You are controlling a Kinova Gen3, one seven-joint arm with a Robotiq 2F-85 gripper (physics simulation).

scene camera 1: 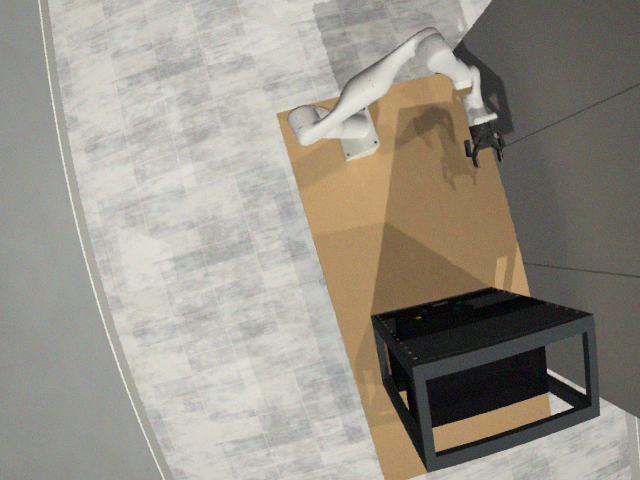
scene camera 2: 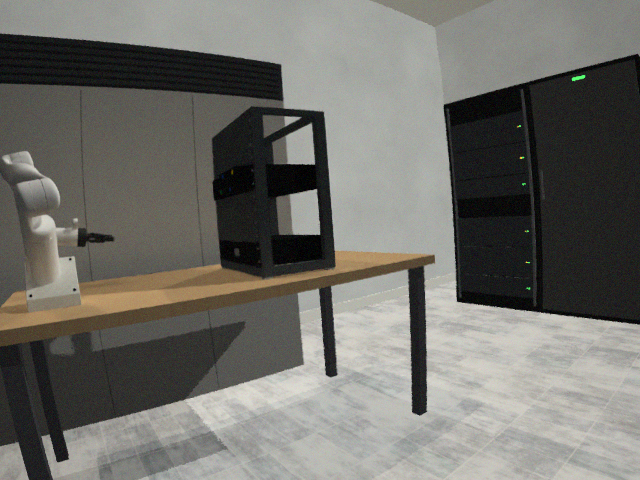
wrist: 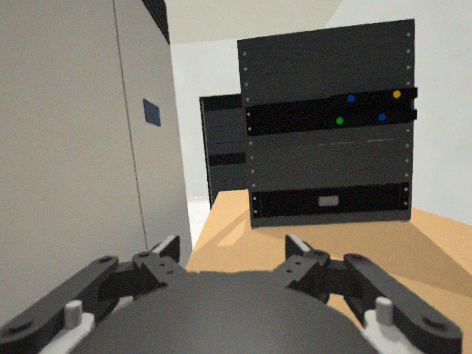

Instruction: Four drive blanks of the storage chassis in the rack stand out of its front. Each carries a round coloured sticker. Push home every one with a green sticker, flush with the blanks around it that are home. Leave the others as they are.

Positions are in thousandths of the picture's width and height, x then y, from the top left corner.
dark rack: scene camera 1 723, 743; scene camera 2 385, 382; wrist 755, 239
